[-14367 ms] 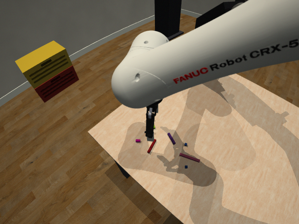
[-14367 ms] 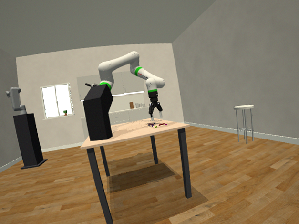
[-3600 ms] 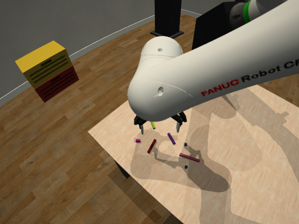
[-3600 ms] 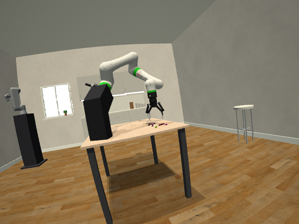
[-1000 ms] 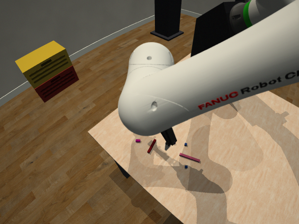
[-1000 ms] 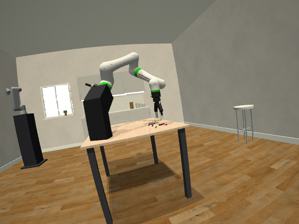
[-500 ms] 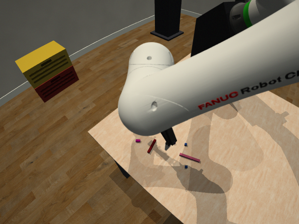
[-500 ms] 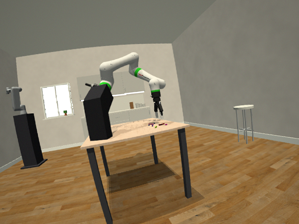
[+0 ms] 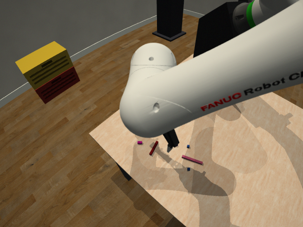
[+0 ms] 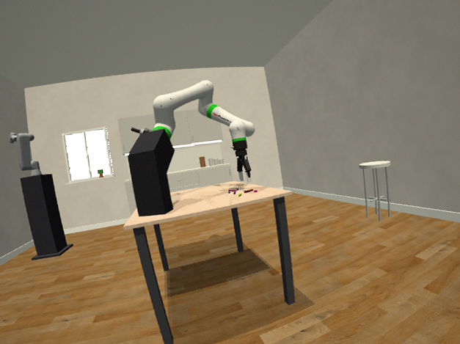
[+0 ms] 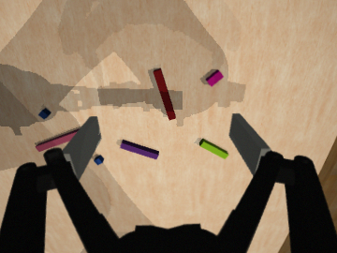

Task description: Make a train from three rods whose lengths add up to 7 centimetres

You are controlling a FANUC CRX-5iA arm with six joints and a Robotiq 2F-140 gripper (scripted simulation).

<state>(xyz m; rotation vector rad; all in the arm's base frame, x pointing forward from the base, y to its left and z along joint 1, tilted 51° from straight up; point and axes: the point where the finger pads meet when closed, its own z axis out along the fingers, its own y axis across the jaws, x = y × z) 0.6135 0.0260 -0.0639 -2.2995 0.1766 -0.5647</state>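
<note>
The blue cube is 10 cm behind my hand, 10 cm to the left of it and 7 cm below it. Round my hand: magenta rod 4 cm ahead, 6 cm to the right, 7 cm below; red rod 1 cm ahead, 7 cm below; purple rod 8 cm behind, 4 cm to the left, 7 cm below.
</note>
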